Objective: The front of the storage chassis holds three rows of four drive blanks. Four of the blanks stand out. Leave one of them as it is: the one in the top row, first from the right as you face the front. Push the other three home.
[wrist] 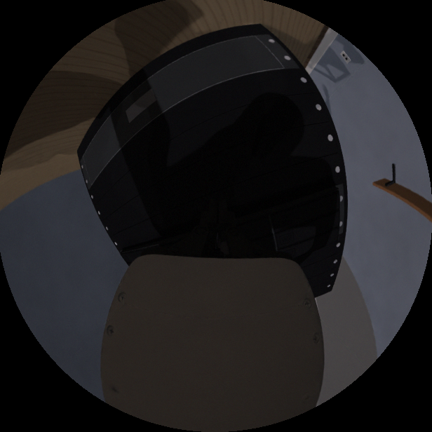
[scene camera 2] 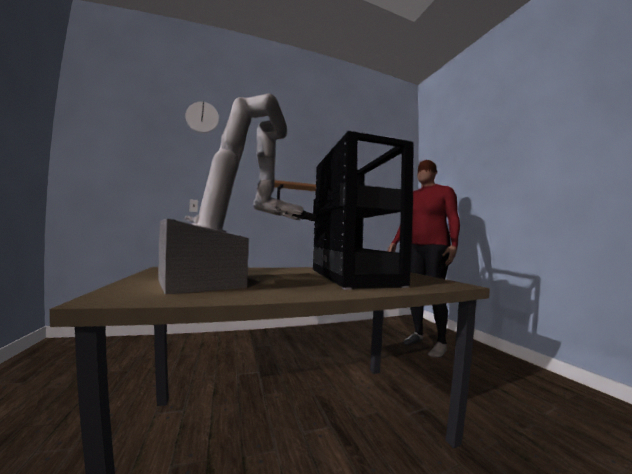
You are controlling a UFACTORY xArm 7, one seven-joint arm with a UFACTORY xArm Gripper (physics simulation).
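The wrist view shows a black rack [wrist: 232, 114], and scene camera 2 shows the rack [scene camera 2: 319, 238] at that same spot.
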